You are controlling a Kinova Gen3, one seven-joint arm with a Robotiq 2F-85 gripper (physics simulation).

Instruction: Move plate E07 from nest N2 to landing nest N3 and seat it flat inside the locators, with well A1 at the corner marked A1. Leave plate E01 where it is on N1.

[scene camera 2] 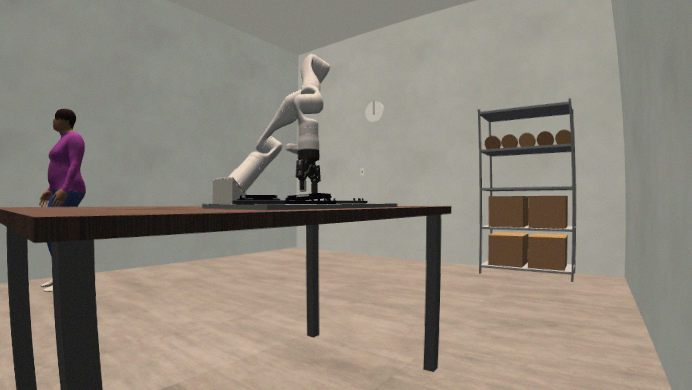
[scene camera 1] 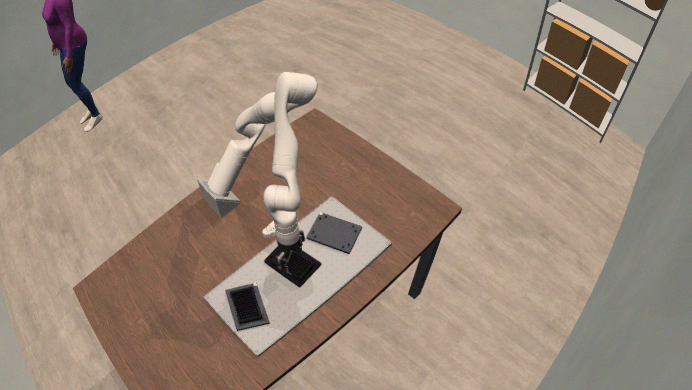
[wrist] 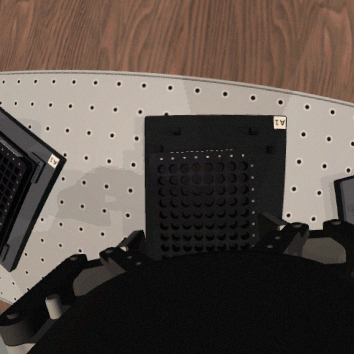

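Observation:
Black well plate E07 point(scene camera 1: 301, 267) point(wrist: 202, 200) lies over nest N2 point(scene camera 1: 299, 283) point(wrist: 215, 132), the middle nest; in the wrist view it sits toward the nest's left side. Whether it is fully flat is unclear. My gripper point(scene camera 1: 289, 260) point(scene camera 2: 308, 190) point(wrist: 200, 234) points down at the plate, open, with a finger at either side and nothing gripped; the palm hides the plate's near part. Landing nest N3 point(scene camera 1: 334, 233) point(wrist: 346, 197) is empty, its A1 label at the upper left corner in scene camera 1. Plate E01 point(scene camera 1: 246, 305) point(wrist: 7, 185) sits on N1 point(scene camera 1: 252, 325) point(wrist: 42, 172).
The nests stand on a light perforated board point(scene camera 1: 375, 242) point(wrist: 90, 130) on the wooden table point(scene camera 1: 400, 200) point(scene camera 2: 200, 219). The arm's base point(scene camera 1: 219, 201) point(scene camera 2: 226, 190) is at the table's far side. A person point(scene camera 1: 65, 35) point(scene camera 2: 67, 160) and a shelf unit point(scene camera 2: 573, 190) stand away from the table.

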